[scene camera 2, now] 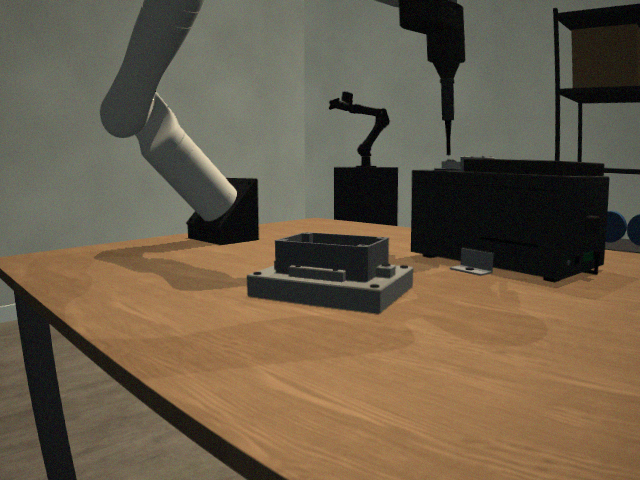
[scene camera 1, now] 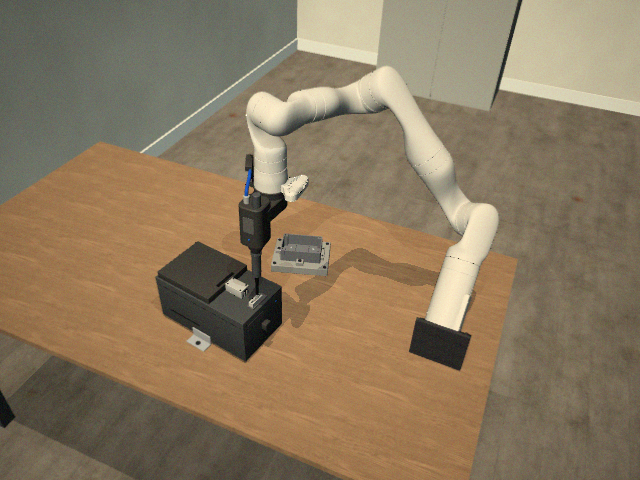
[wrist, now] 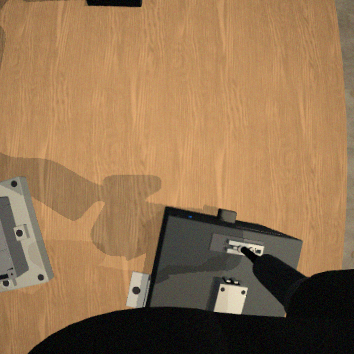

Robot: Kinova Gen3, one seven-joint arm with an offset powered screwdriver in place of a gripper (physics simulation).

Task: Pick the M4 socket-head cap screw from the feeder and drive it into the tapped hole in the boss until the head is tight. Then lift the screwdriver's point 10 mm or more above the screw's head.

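The black feeder (scene camera 1: 211,315) (scene camera 2: 506,217) (wrist: 185,250) stands on the table with a small light pick-up nest (scene camera 1: 254,301) (scene camera 2: 451,164) (wrist: 258,248) on top. My screwdriver (scene camera 1: 257,293) (scene camera 2: 448,153) (wrist: 243,249) is upright over the nest. In scene camera 2 a small gap shows between its point and the nest. The M4 screw is too small to make out, and I cannot tell whether one is on the bit. The grey open housing (scene camera 1: 301,250) (scene camera 2: 324,258) (wrist: 5,235) sits in a light fixture plate (scene camera 1: 294,268) (scene camera 2: 315,296) (wrist: 37,260). The boss's tapped hole cannot be made out clearly.
A light block (scene camera 1: 236,288) (wrist: 230,298) stands on the feeder beside the nest. The feeder's raised black lid (scene camera 1: 199,268) lies behind it. A small metal bracket (scene camera 1: 199,341) (scene camera 2: 473,262) (wrist: 138,290) is at the feeder's side. The arm's black base (scene camera 1: 439,343) (scene camera 2: 242,211) is on the table.
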